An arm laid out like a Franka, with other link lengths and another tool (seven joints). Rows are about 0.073 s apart.
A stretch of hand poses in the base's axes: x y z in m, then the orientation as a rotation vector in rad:
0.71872 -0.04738 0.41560 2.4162 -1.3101 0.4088
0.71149 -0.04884 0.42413 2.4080 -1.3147 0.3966
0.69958 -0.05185 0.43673 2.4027 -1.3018 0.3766
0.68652 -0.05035 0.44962 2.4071 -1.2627 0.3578
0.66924 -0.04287 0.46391 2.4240 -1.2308 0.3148
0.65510 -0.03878 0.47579 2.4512 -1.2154 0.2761
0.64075 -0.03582 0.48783 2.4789 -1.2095 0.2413
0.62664 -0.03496 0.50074 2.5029 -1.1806 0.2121
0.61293 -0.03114 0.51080 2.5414 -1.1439 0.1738
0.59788 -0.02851 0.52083 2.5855 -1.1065 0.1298
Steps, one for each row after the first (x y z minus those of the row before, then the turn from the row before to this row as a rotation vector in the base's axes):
-0.00723 -0.00146 0.00853 -0.0017 0.0087 -0.0079
-0.01191 -0.00301 0.01260 -0.0055 0.0189 0.0018
-0.01306 0.00150 0.01289 -0.0096 0.0241 0.0208
-0.01728 0.00748 0.01429 0.0097 0.0345 0.0184
-0.01414 0.00409 0.01188 0.0248 0.0233 0.0138
-0.01435 0.00296 0.01204 0.0286 0.0172 0.0090
-0.01411 0.00086 0.01291 0.0155 0.0209 0.0220
-0.01371 0.00382 0.01006 0.0276 0.0244 0.0305
-0.01505 0.00263 0.01003 0.0345 0.0258 0.0319

